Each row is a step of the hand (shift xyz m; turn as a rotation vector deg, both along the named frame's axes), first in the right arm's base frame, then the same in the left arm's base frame.
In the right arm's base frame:
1: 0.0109 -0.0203 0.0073 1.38 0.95 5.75
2: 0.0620 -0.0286 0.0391 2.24 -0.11 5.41
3: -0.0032 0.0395 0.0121 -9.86 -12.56 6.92
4: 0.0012 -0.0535 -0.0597 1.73 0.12 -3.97
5: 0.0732 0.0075 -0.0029 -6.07 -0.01 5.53
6: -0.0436 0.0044 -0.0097 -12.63 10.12 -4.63
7: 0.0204 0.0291 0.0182 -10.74 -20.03 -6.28
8: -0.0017 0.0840 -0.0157 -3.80 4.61 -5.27
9: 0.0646 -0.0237 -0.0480 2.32 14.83 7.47
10: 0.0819 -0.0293 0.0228 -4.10 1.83 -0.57
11: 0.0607 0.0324 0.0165 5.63 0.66 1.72
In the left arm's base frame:
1: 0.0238 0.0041 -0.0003 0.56 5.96 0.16
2: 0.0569 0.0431 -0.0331 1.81 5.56 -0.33
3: -0.0351 0.0207 -0.0076 8.27 1.22 15.26
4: 0.0399 -0.0696 0.0001 0.02 -3.34 -2.76
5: 0.0229 0.0150 -0.0684 -1.67 3.90 7.03
6: -0.0233 -0.0175 0.0342 -14.97 -4.54 6.21
7: -0.0151 0.0289 -0.0230 12.70 -13.31 14.75
8: -0.0786 0.0061 -0.0330 -6.48 -4.63 0.16
9: 0.0408 -0.0373 -0.0631 -11.30 11.29 -5.09
10: 0.0633 0.0318 -0.0553 -3.41 -0.96 2.81
11: -0.0018 0.0369 -0.0603 1.97 3.01 -4.71

